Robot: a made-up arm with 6 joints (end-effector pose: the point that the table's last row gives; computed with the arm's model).
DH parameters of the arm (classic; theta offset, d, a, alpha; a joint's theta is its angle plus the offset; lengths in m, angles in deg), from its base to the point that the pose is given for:
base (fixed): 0 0.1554 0 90
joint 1: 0 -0.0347 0.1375 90
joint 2: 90 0.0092 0.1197 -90
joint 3: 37.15 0 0.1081 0
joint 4: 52.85 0.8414 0.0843 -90
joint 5: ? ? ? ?
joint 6: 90 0.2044 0.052 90
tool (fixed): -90 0.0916 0 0
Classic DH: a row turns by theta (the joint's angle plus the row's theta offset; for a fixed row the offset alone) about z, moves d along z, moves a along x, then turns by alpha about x.
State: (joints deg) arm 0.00 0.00 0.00 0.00 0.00 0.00
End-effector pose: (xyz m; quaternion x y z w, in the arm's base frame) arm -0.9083 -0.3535 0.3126 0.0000 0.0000 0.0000 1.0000
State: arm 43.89 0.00 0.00 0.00 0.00 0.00
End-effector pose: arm -0.7636 -0.3535 -0.3610 0.0000 -0.3737 0.0000 0.9275
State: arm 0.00 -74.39 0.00 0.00 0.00 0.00
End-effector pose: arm 0.2299 -1.0770 0.3126 0.0000 0.0000 0.6045 0.7966
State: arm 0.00 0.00 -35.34 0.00 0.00 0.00
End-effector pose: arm -0.9083 -0.4002 0.1266 0.3035 0.0000 0.0000 0.9528
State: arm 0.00 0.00 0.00 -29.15 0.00 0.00
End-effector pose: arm -0.9083 -0.3796 0.2110 0.2516 0.0000 0.0000 0.9678
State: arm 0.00 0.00 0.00 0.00 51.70 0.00
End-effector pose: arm -0.8174 -0.3535 0.4666 0.0000 0.4360 0.0000 0.8999
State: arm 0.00 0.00 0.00 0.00 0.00 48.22
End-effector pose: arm -0.9083 -0.3025 0.2432 -0.4085 0.0000 0.0000 0.9128
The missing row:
joint 5: 0 -0.2343 -0.0748 90
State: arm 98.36 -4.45 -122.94 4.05 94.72 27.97
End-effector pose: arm 0.4788 -0.3406 -0.4602 -0.2371 -0.1893 0.8315 0.4653
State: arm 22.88 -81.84 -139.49 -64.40 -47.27 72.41
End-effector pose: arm 0.0122 -0.8694 0.2241 0.4180 0.6662 0.1299 0.6038
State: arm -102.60 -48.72 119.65 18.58 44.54 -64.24
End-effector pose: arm 0.2213 -0.4657 0.9011 -0.3245 0.4595 0.3510 0.7486
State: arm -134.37 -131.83 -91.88 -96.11 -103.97 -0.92
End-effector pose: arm -0.4498 -0.5572 -0.3691 0.2561 -0.8688 0.3315 0.2642
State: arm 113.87 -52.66 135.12 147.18 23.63 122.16
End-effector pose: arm 0.3501 -0.8755 -0.2103 -0.6608 -0.7125 0.0529 0.2301
